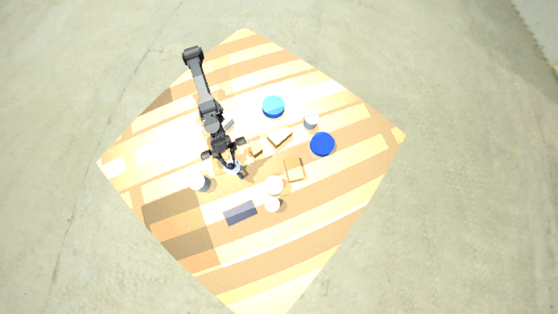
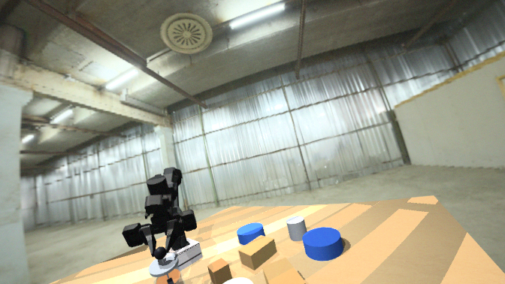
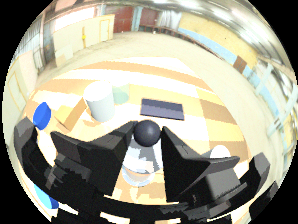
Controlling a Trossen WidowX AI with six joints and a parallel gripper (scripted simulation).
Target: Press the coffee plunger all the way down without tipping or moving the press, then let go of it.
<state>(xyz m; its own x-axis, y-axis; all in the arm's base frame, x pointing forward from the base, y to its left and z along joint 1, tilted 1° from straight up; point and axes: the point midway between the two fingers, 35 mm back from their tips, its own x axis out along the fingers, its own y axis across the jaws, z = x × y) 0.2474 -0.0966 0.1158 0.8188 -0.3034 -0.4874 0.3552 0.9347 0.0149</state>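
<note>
My gripper tip is now 8 cm above the coffee press, 1 cm to the right of it and 1 cm past it. Also, from my gripper tip: orange cube (14 cm to the left, 14 cm below, 3 cm behind); dark flat slab (16 cm below, 14 cm ahead, 11 cm to the right); grey cylinder (45 cm to the left, 13 cm below, 5 cm ahead).
</note>
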